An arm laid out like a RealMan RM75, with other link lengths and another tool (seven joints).
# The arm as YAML. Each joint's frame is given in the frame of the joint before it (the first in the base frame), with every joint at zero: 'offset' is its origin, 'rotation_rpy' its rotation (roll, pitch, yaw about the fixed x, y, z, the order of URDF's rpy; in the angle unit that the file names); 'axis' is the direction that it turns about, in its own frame. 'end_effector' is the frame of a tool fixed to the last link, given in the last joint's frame.
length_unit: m
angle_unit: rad
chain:
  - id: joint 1
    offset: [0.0, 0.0, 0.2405]
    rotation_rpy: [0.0, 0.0, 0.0]
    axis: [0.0, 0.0, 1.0]
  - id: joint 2
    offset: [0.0, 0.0, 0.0]
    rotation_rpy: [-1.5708, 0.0, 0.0]
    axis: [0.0, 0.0, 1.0]
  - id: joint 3
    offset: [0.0, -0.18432, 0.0]
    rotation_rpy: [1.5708, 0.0, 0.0]
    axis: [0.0, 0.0, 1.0]
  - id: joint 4
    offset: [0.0, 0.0, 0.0]
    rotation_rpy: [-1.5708, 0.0, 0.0]
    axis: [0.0, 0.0, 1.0]
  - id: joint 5
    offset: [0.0, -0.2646, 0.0]
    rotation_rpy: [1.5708, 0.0, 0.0]
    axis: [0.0, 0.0, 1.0]
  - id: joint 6
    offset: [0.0, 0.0, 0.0]
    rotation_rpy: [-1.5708, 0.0, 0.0]
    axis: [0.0, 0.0, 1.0]
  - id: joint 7
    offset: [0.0, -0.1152, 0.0]
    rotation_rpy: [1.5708, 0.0, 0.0]
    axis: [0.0, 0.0, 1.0]
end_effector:
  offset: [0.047, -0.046, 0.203]
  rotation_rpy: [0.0, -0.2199, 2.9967]
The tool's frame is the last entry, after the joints.
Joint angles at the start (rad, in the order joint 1, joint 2, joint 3, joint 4, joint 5, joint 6, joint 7):
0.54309, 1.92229, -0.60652, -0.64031, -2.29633, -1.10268, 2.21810
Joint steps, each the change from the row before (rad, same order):
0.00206, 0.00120, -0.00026, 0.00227, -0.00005, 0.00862, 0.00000
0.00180, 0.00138, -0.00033, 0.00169, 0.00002, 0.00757, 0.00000
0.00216, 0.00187, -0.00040, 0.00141, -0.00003, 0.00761, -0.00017
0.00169, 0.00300, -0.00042, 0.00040, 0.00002, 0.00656, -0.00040
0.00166, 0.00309, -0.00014, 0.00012, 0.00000, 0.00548, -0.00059
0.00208, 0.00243, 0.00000, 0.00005, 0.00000, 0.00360, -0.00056
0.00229, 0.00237, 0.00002, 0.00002, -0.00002, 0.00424, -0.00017
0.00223, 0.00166, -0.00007, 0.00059, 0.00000, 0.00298, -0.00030
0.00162, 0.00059, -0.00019, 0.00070, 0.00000, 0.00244, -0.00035
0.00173, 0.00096, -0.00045, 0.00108, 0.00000, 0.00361, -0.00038
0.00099, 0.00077, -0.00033, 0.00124, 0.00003, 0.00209, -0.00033
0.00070, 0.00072, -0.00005, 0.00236, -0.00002, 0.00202, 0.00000
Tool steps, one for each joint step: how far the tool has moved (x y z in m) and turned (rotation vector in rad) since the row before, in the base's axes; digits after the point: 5 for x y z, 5 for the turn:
0.00056, 0.00152, 0.00004, 0.00455, -0.00263, -0.00133
0.00038, 0.00137, -0.00005, 0.00396, -0.00221, -0.00097
0.00010, 0.00152, -0.00023, 0.00378, -0.00217, -0.00033
-0.00023, 0.00127, -0.00072, 0.00293, -0.00133, 0.00020
-0.00044, 0.00116, -0.00083, 0.00238, -0.00081, 0.00064
-0.00084, 0.00114, -0.00075, 0.00141, -0.00027, 0.00152
-0.00082, 0.00133, -0.00059, 0.00204, -0.00046, 0.00127
-0.00082, 0.00105, -0.00064, 0.00099, -0.00013, 0.00137
-0.00038, 0.00081, -0.00016, 0.00096, -0.00076, 0.00092
-0.00028, 0.00088, -0.00034, 0.00124, -0.00103, 0.00063
-0.00017, 0.00031, -0.00058, 0.00017, -0.00014, 0.00014
0.00007, -0.00014, -0.00097, -0.00029, 0.00082, -0.00108

